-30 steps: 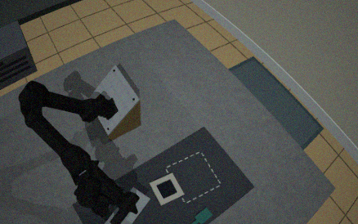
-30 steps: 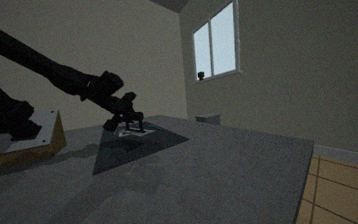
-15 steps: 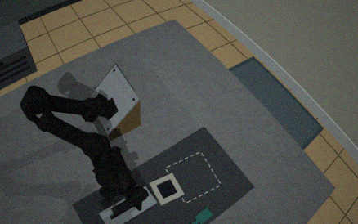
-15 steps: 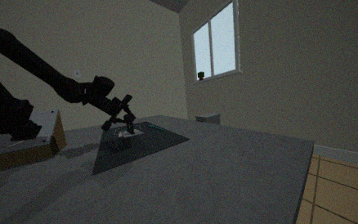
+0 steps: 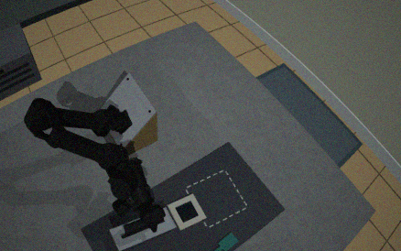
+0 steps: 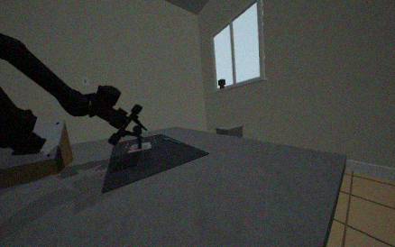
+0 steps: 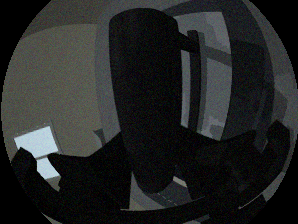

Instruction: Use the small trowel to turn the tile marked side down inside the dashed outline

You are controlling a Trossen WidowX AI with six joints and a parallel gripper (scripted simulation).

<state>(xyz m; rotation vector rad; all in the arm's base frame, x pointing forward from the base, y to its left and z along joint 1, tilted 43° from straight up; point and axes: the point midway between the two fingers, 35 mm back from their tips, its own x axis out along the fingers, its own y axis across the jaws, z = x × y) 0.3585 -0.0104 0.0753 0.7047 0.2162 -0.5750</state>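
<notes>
Right now my gripper tip is 10 mm short of the dark mat, 120 mm to the right of it and 110 mm above it. Also, from my gripper tip: trowel: 30 mm behind, 10 mm below; small teal piece: 140 mm ahead, 160 mm to the left, 90 mm below; tile: 30 mm behind, 140 mm to the left, 90 mm below.
</notes>
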